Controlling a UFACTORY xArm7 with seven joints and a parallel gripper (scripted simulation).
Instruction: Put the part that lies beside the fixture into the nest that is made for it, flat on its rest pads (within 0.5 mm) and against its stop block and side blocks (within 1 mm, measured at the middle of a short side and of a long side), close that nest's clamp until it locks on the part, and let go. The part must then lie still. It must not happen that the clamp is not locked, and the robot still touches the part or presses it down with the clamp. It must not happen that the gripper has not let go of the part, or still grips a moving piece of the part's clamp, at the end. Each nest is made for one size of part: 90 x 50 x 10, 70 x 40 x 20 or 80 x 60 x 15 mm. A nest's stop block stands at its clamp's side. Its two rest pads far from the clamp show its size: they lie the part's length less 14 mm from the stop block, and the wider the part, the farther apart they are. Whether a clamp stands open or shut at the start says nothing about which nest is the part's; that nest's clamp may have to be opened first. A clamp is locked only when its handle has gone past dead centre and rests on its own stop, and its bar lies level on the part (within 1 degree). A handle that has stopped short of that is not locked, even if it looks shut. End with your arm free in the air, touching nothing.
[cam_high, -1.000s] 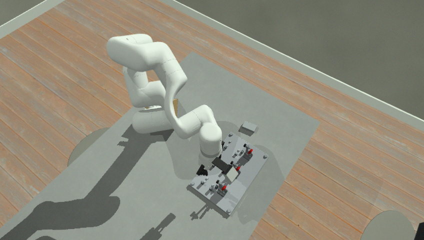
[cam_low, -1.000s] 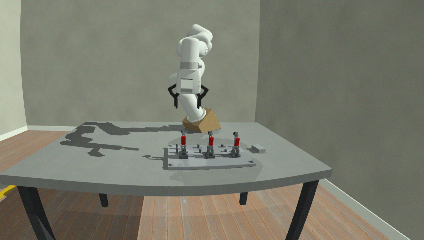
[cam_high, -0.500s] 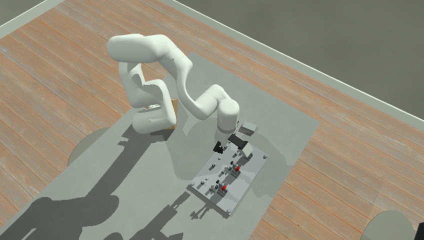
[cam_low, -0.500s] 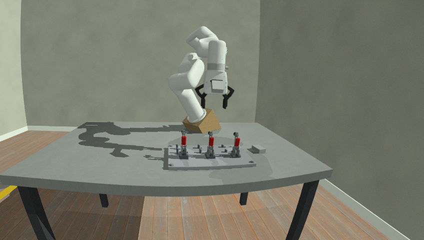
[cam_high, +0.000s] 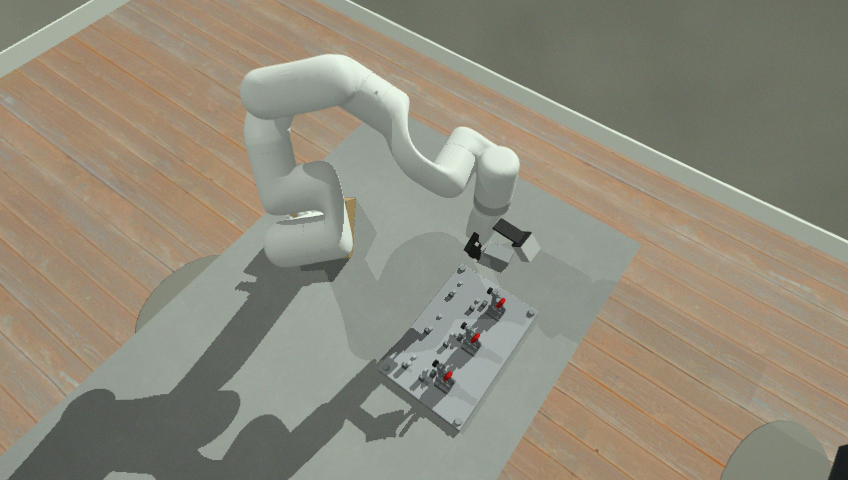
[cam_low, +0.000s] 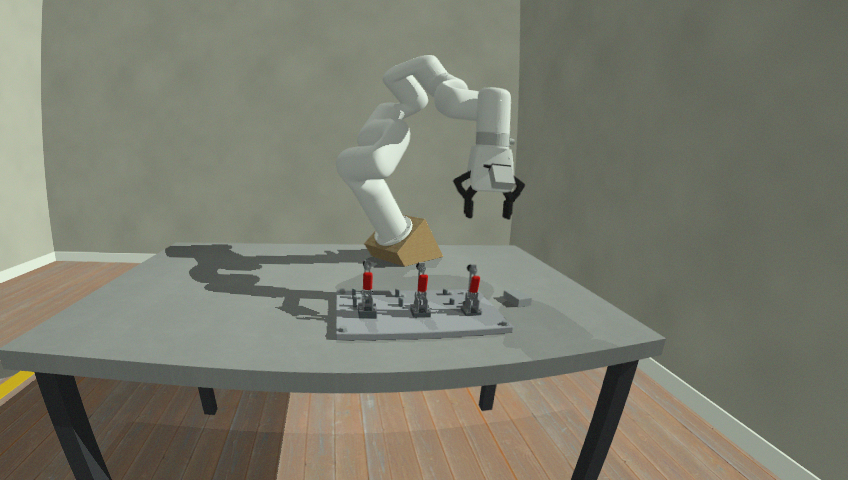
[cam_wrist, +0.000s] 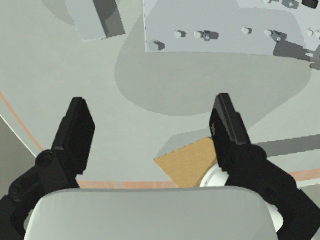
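Now: hand 1 cm short of the part, 10 cm to the right of it and 20 cm above it. Round my hand: fixture plate 4 cm ahead, 17 cm to the right, 21 cm below.
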